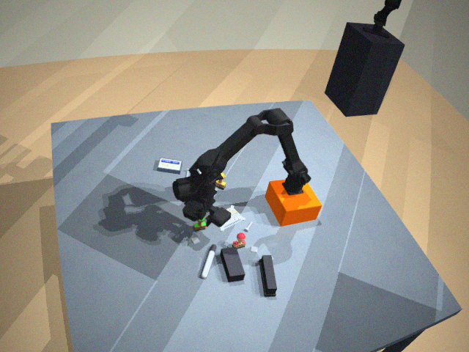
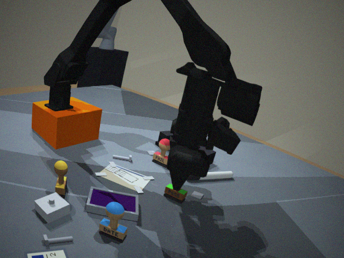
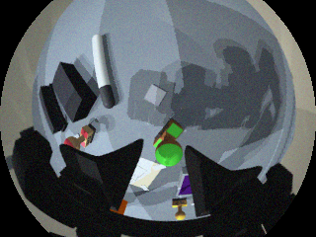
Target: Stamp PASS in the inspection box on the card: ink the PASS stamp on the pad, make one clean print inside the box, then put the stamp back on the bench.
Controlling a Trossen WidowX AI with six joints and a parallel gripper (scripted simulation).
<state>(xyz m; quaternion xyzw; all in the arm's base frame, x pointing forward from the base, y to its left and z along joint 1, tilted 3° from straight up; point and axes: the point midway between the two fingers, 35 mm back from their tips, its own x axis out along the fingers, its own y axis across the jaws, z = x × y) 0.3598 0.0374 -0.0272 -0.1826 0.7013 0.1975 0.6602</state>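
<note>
Right now the green stamp is 2 cm below my gripper tip. Also, from my gripper tip: card 11 cm behind, 4 cm below, 2 cm to the right; then white marker 13 cm to the left, 3 cm below, 1 cm ahead; then purple ink pad 12 cm to the right, 5 cm behind, 3 cm below.
</note>
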